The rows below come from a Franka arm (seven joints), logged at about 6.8 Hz.
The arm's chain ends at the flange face. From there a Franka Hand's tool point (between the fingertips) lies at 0.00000 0.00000 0.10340 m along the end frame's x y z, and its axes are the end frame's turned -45 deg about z.
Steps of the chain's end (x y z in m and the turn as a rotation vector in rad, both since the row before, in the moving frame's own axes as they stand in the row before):
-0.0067 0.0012 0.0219 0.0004 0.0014 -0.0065
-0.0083 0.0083 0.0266 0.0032 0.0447 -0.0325
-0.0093 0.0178 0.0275 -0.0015 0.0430 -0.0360
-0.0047 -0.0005 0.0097 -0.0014 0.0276 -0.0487
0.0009 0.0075 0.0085 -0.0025 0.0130 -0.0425
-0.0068 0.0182 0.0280 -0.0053 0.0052 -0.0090
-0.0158 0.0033 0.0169 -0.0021 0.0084 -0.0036
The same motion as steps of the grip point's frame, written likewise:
-0.0055 -0.0038 0.0219 -0.0007 0.0013 -0.0065
-0.0082 0.0030 0.0265 -0.0293 0.0339 -0.0325
-0.0161 0.0092 0.0274 -0.0315 0.0293 -0.0360
-0.0010 -0.0016 0.0097 -0.0205 0.0185 -0.0487
-0.0039 0.0071 0.0085 -0.0110 0.0074 -0.0425
-0.0177 0.0088 0.0280 -0.0074 -0.0001 -0.0090
-0.0130 -0.0081 0.0169 -0.0074 0.0045 -0.0036

